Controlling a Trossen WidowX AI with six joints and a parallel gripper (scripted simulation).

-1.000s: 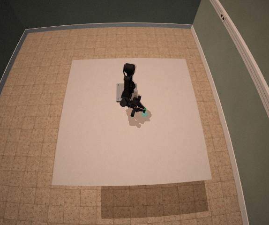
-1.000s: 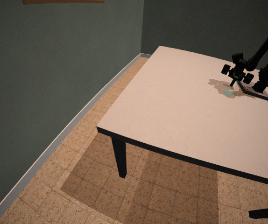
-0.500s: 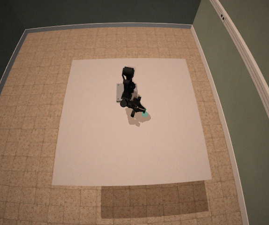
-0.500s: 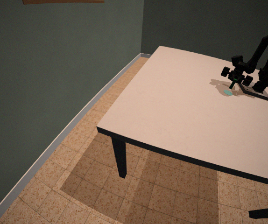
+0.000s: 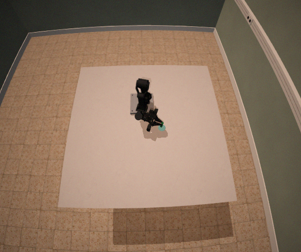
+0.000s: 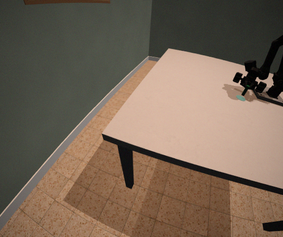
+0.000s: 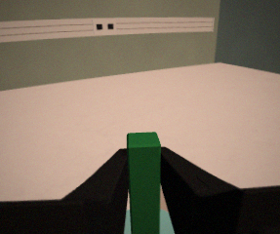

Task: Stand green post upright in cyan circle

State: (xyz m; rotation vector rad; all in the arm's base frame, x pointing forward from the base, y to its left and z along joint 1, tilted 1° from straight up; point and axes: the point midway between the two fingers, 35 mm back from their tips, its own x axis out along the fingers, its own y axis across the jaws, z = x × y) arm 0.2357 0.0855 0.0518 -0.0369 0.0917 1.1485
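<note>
Right now my hand is 80 mm above the cyan circle, 30 mm to the right of it and 10 mm short of it. Also, from my hand: green post 30 mm to the left, 20 mm below, 10 mm ahead.
</note>
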